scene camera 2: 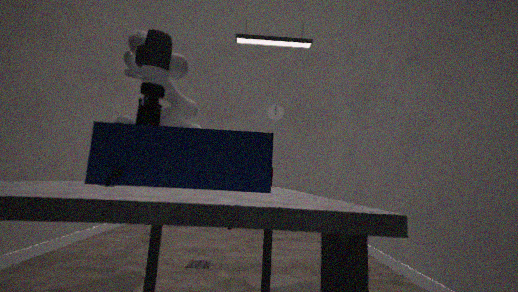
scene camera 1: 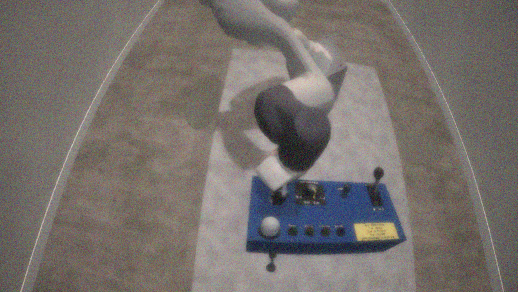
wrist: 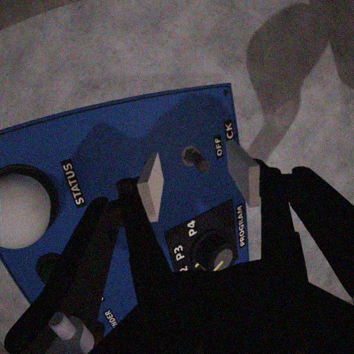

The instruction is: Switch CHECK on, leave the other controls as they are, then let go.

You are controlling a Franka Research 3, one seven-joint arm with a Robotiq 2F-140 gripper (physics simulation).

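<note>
The blue control panel (scene camera 1: pixel 330 212) (scene camera 2: pixel 180 157) (wrist: pixel 125 120) lies on the table. In the wrist view the CHECK toggle (wrist: pixel 196 159) is a small dark stub that leans towards its OFF label (wrist: pixel 218 146); its ON label does not show. My gripper (wrist: pixel 193 161) is part open and empty. Its pads stand on either side of the toggle, apart from it, with the left pad on the side away from OFF. In scene camera 2 the panel hides the fingertips. In scene camera 1 the hand covers the CHECK area at the panel's back left.
The PROGRAM knob (scene camera 1: pixel 311 191) (wrist: pixel 216 252) is beside CHECK. A white STATUS dome (scene camera 1: pixel 270 226) (wrist: pixel 22 210), small round buttons, another toggle (scene camera 1: pixel 345 190), a tall lever (scene camera 1: pixel 378 182) and a yellow label (scene camera 1: pixel 376 231) are on the panel. A dark knobbed lever (scene camera 1: pixel 271 262) sticks out from its front.
</note>
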